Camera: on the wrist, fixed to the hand. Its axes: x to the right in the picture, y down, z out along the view.
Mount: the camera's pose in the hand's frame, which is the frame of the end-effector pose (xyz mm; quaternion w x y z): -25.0 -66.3 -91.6 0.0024 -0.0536 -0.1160 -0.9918
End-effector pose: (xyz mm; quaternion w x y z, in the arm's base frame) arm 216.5 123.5 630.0 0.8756 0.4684 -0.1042 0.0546
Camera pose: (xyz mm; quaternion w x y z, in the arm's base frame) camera 217.0 162.9 521.1 0.0693 0.0639 0.3598 -0.9282
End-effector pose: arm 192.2 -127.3 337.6 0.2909 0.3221 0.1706 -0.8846
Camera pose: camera 209.5 -21.1 294.7 0.8396 0.2866 -0.3335 0.3189
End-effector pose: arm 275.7 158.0 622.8 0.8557 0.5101 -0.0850 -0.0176
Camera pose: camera 269.8 208.9 518.9 0.0021 0.0376 0.4074 -0.9125
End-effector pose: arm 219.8 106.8 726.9 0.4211 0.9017 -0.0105 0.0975
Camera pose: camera 186.7 217.7 729.4 0.1448 0.0013 0.8402 -0.5226
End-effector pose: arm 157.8 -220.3 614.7 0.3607 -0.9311 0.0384 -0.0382
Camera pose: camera 126.8 -230.2 725.8 0.0825 0.0641 0.9632 0.2478
